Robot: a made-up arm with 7 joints.
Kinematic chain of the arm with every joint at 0, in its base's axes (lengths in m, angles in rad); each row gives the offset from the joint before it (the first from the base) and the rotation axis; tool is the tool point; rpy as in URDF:
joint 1: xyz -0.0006 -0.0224 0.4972 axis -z
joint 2: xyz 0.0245 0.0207 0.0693 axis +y
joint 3: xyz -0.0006 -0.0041 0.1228 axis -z
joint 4: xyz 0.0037 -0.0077 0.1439 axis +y
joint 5: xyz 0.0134 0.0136 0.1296 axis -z
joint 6: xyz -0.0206 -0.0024 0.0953 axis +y
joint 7: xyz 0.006 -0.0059 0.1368 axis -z
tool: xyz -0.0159 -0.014 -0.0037 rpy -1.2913 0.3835 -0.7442
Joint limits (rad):
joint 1: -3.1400..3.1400
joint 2: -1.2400..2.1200
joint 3: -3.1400..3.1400
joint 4: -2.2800..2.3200
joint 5: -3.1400..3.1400
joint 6: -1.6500..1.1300
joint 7: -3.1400..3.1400
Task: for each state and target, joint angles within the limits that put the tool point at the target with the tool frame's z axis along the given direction. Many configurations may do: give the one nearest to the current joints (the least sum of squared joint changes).
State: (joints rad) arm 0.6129 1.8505 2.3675 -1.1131 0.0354 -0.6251 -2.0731
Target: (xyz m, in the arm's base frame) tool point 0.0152 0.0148 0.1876 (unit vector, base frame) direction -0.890 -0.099 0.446
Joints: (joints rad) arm 0.6650 2.1200 3.0992 -1.8358 0.2352 -0.1392 -1.9636
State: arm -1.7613 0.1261 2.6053 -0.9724 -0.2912 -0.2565 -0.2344
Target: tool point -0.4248 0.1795 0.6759 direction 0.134 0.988 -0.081
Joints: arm -2.2773 0.4803 2.7062 -1.5063 -0.3303 -0.0262 -0.2863
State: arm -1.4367 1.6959 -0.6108 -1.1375 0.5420 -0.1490 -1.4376
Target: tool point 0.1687 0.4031 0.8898 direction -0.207 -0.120 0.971
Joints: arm -1.6518 1.1382 -0.8384 -0.9974 0.6789 0.4804 -1.6747
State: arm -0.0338 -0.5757 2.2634 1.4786 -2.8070 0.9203 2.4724
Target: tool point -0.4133 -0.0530 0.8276 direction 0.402 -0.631 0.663
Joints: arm 0.3565 -0.7439 2.1870 1.1394 -2.9429 1.1300 2.0524
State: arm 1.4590 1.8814 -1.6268 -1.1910 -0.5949 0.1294 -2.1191
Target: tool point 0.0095 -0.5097 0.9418 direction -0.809 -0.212 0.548
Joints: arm 1.5746 0.9333 -1.2788 -0.3351 -0.3983 0.6474 -2.0911
